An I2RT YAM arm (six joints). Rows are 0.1 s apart.
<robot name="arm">
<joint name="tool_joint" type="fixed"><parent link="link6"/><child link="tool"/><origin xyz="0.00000 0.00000 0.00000" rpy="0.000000 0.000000 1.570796"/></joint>
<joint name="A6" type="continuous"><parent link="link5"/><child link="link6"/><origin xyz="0.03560 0.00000 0.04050" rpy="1.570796 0.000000 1.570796"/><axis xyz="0 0 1"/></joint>
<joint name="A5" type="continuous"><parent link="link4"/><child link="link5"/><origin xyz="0.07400 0.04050 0.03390" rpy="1.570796 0.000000 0.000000"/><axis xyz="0 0 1"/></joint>
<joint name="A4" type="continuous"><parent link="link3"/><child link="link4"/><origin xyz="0.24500 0.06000 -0.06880" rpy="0.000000 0.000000 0.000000"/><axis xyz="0 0 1"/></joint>
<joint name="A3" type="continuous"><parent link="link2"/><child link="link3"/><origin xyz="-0.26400 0.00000 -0.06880" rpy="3.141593 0.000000 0.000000"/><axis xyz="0 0 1"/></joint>
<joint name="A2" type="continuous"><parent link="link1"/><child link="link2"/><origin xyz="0.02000 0.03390 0.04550" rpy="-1.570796 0.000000 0.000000"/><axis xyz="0 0 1"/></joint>
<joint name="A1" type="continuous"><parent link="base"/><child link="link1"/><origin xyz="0.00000 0.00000 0.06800" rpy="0.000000 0.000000 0.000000"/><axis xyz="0 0 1"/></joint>
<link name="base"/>
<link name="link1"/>
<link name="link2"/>
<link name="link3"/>
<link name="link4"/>
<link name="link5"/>
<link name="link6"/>
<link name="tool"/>
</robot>
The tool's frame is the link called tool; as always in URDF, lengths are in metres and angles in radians. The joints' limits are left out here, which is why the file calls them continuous.
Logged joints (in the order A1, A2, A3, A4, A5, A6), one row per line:
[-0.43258 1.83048 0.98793 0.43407 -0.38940 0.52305]
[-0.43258 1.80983 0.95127 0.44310 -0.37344 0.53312]
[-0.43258 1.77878 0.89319 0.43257 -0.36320 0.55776]
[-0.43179 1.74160 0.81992 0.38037 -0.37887 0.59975]
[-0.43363 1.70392 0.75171 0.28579 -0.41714 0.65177]
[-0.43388 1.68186 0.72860 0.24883 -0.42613 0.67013]
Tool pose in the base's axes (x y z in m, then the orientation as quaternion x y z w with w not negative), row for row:
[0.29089 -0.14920 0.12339 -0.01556 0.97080 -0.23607 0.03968]
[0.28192 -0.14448 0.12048 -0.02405 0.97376 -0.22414 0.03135]
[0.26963 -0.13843 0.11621 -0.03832 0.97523 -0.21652 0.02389]
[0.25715 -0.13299 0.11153 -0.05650 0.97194 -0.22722 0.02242]
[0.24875 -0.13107 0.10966 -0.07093 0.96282 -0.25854 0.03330]
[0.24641 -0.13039 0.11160 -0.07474 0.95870 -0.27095 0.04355]
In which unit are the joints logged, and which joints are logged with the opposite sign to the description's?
The joints are logged in radians. Opposite sign: A4, A5, A6.
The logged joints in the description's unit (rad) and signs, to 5 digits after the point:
[-0.43258 1.83048 0.98793 -0.43407 0.38940 -0.52305]
[-0.43258 1.80983 0.95127 -0.44310 0.37344 -0.53312]
[-0.43258 1.77878 0.89319 -0.43257 0.36320 -0.55776]
[-0.43179 1.74160 0.81992 -0.38037 0.37887 -0.59975]
[-0.43363 1.70392 0.75171 -0.28579 0.41714 -0.65177]
[-0.43388 1.68186 0.72860 -0.24883 0.42613 -0.67013]

